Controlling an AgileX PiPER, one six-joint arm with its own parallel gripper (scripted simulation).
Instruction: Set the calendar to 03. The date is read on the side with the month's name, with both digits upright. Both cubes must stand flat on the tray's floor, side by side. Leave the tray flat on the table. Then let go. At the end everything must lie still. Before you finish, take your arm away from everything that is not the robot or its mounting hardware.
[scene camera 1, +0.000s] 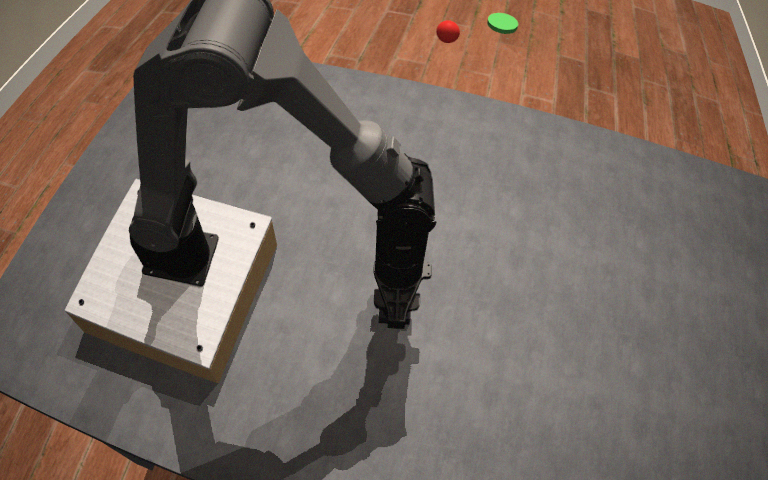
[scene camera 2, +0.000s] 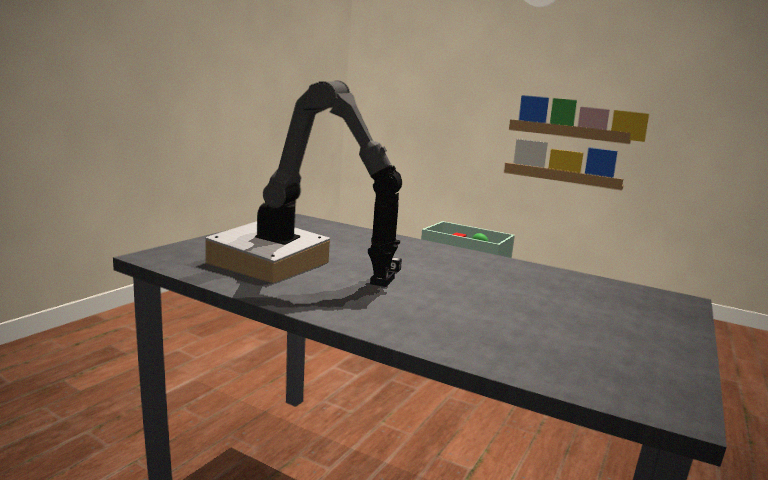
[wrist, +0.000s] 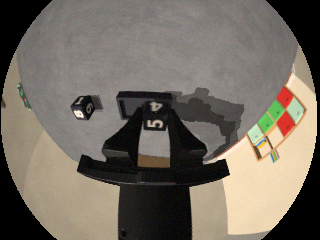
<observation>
I see my gripper (scene camera 1: 395, 303) and a dark flat tray (wrist: 128, 101).
My gripper is seen too in scene camera 2 (scene camera 2: 381, 275) and in the wrist view (wrist: 155, 113).
</observation>
